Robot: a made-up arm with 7 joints.
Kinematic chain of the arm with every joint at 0, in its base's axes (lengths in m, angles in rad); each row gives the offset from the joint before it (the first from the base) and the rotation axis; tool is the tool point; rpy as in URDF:
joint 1: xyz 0 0 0.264 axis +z
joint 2: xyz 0 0 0 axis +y
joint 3: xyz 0 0 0.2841 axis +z
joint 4: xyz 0.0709 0 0 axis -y
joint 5: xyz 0.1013 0 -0.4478 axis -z
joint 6: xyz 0 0 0 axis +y
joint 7: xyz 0.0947 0 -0.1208 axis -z
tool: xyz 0 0 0 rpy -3.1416 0 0
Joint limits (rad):
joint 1: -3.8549..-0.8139
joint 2: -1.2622..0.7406
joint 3: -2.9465..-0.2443
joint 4: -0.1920..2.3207
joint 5: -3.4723..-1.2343
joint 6: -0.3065..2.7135
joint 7: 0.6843..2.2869
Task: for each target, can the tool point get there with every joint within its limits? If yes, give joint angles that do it. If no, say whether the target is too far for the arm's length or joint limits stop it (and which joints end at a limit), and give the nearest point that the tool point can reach.
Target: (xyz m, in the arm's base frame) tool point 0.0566 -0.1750 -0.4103
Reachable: no: joint limits stop it (at a limit: joint 1, joint 2, joint 3) | nearest point 0.1326 -0.1142 -0.2803 | short by 0.162 m
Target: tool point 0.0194 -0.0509 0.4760
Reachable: no: joint limits stop it (at a limit: joint 2, joint 3, joint 5, joint 6) | nearest point 0.0670 -0.1759 0.4975 | short by 0.135 m
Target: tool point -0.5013 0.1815 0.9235
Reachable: yes | joints -1.6378 -0.6395 -1.0676 1.8712 -3.0513 1.1100 1.1978
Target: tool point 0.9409 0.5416 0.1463
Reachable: no: too far | nearest point 0.7705 0.4435 0.1676 | short by 0.198 m
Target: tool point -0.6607 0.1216 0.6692
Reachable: yes | joints -2.7539 0.3255 -0.6507 1.6514 -2.8503 1.9369 0.8306
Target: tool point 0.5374 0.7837 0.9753
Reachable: no: too far | nearest point 0.4049 0.5904 0.7999 | short by 0.293 m
